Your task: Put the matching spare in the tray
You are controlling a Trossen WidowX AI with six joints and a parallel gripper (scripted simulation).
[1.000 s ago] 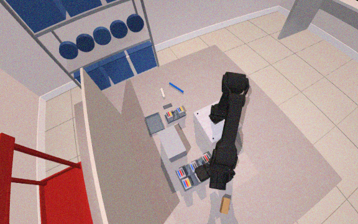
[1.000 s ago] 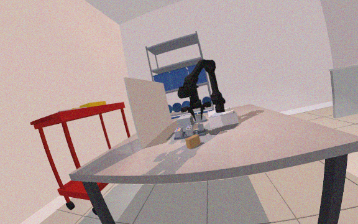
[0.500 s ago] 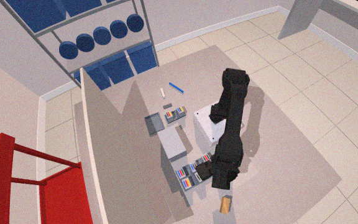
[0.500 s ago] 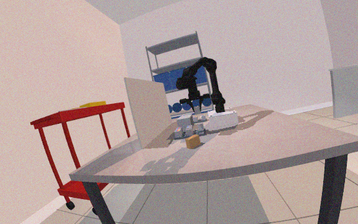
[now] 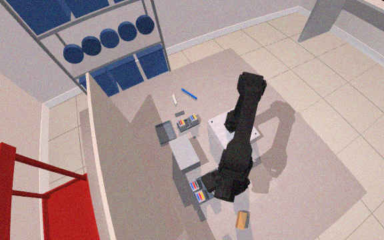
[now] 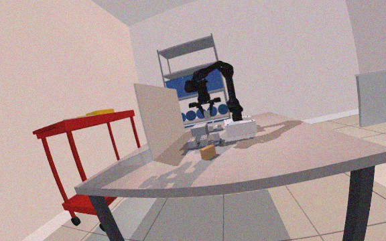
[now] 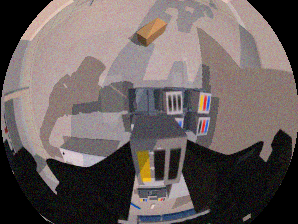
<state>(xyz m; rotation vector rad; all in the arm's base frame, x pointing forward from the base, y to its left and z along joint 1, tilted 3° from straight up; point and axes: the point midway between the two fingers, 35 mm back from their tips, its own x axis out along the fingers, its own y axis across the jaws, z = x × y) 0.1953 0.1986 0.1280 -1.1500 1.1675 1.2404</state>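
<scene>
The grey-blue tray is 130 mm ahead of my gripper tip, 400 mm to the right of it and 170 mm below it. From my gripper tip the other things lie so: upright board (330 mm ahead, 220 mm to the right, 50 mm above); blue pen (130 mm behind, 580 mm to the right, 170 mm below); mounted unit (90 mm ahead, 200 mm to the right, 120 mm below).
</scene>
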